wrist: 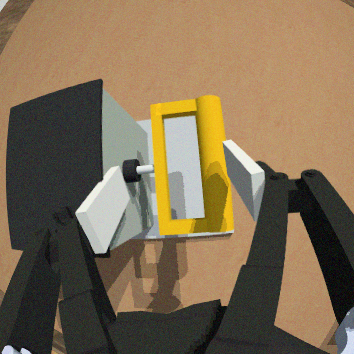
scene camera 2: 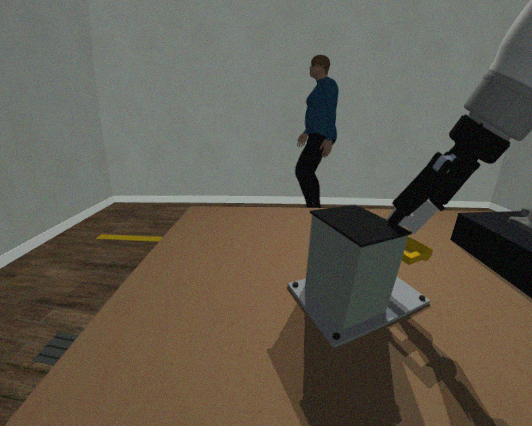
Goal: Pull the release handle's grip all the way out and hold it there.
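Note:
The release handle's yellow grip [scene camera 2: 418, 251] [wrist: 214, 145] is a rectangular frame with a thick rounded outer bar. A short pale rod [wrist: 145, 169] with a black collar [wrist: 131, 170] joins it to the side of the grey-green housing [scene camera 2: 332, 270] [wrist: 120, 130], which has a black top. The housing hides part of the grip in the scene view. My gripper [scene camera 2: 406, 224] [wrist: 173, 170] is partly open, with nothing between its pads. In the wrist view the right pad appears close beside the outer bar, and the left pad overlaps the housing's side; contact cannot be told.
The housing stands on a light base plate [scene camera 2: 412, 295] with black bolts, on the brown table [scene camera 2: 215, 300]. A black box-like object [scene camera 2: 495, 245] stands at the right in the scene view. A person in a blue top [scene camera 2: 321, 110] stands beyond the table's far edge.

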